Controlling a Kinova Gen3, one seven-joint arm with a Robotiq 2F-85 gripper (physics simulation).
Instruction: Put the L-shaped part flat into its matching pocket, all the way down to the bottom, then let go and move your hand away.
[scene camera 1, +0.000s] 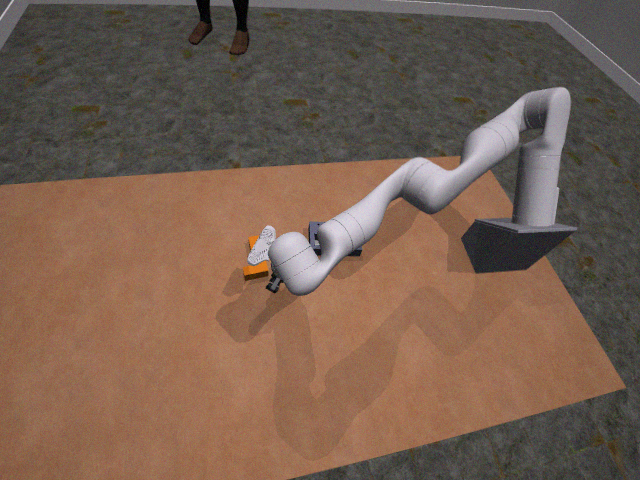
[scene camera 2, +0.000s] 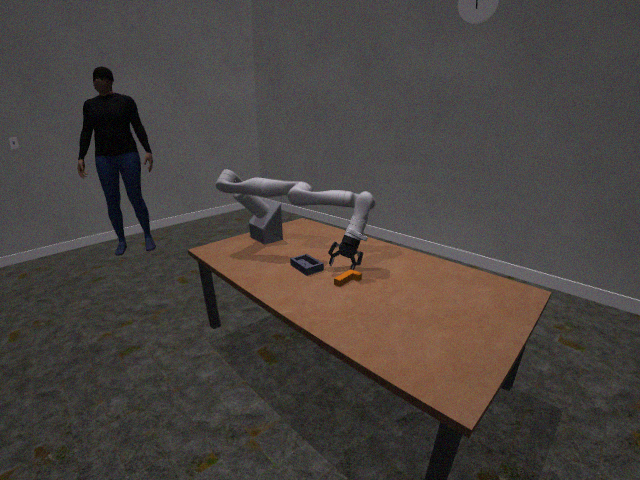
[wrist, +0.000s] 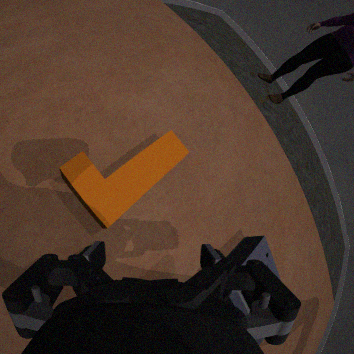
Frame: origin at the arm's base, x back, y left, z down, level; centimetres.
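Seen in the pictures: gripper, between the fingertips: (scene camera 2: 340, 269) (wrist: 152, 253); arm's base, origin of its link: (scene camera 1: 531, 223) (scene camera 2: 263, 211).
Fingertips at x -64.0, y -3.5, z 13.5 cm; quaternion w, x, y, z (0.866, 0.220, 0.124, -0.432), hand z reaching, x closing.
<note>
Pixels of each thing's top centre, then the offset from my fingertips to it. Level surfaces: height alone.
- orange L-shaped part, centre of its top: (wrist: 131, 157) (scene camera 1: 252, 254) (scene camera 2: 348, 275) dy -3.3, dx -7.8, dz -0.9 cm
- dark grey pocket block, centre of its top: (wrist: 263, 296) (scene camera 1: 335, 235) (scene camera 2: 306, 260) dy -6.4, dx +14.9, dz -1.6 cm
- brown table, height of its surface: dz +2.1 cm
The orange L-shaped part (scene camera 1: 255, 272) (scene camera 2: 344, 278) (wrist: 127, 185) lies flat on the table, outside the pocket; the arm's wrist hides some of it in scene camera 1. The dark grey pocket block (scene camera 1: 354, 253) (scene camera 2: 299, 267) (wrist: 264, 251) stands nearer the robot base. The arm partly covers it in scene camera 1, and the gripper partly covers it in the wrist view; the pocket's shape is not clear. My gripper (scene camera 2: 342, 265) (wrist: 152, 253) is open and empty, above the table on the base side of the L-shaped part, tilted and not around it.
The brown table (scene camera 1: 129, 361) (scene camera 2: 439, 330) (wrist: 100, 65) carries the robot's dark base block (scene camera 1: 493, 253) (scene camera 2: 264, 229). A person (scene camera 2: 116, 129) (wrist: 320, 55) stands on the floor beyond the table. The arm's links pass above the pocket block.
</note>
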